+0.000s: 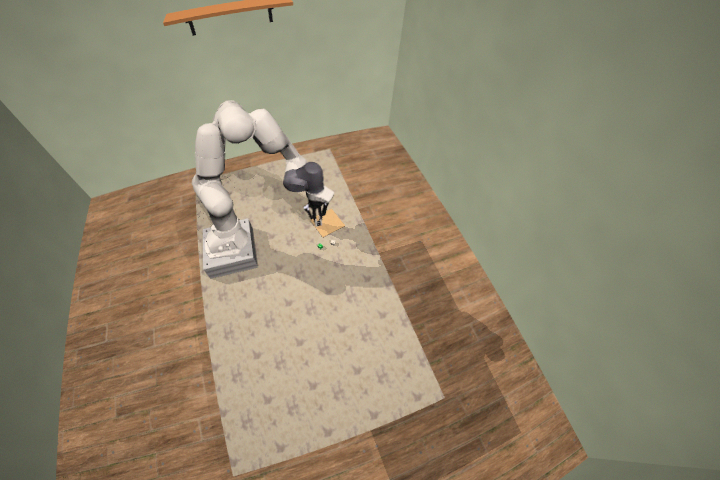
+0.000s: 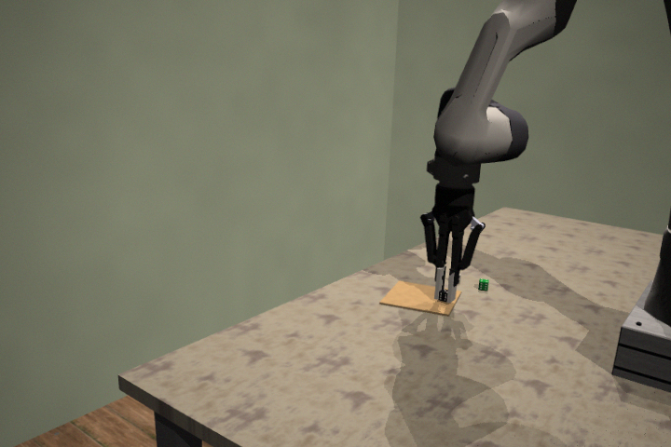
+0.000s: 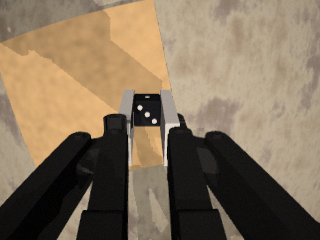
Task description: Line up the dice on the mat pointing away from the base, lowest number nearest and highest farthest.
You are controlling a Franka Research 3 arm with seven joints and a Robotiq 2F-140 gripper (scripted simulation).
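My gripper is now 30 mm above the black die. The rest, counted from my hand: tan mat 50 mm ahead, 40 mm below; then green die 140 mm to the right, 30 mm below, 30 mm behind; then white die 140 mm to the right, 40 mm ahead, 30 mm below.
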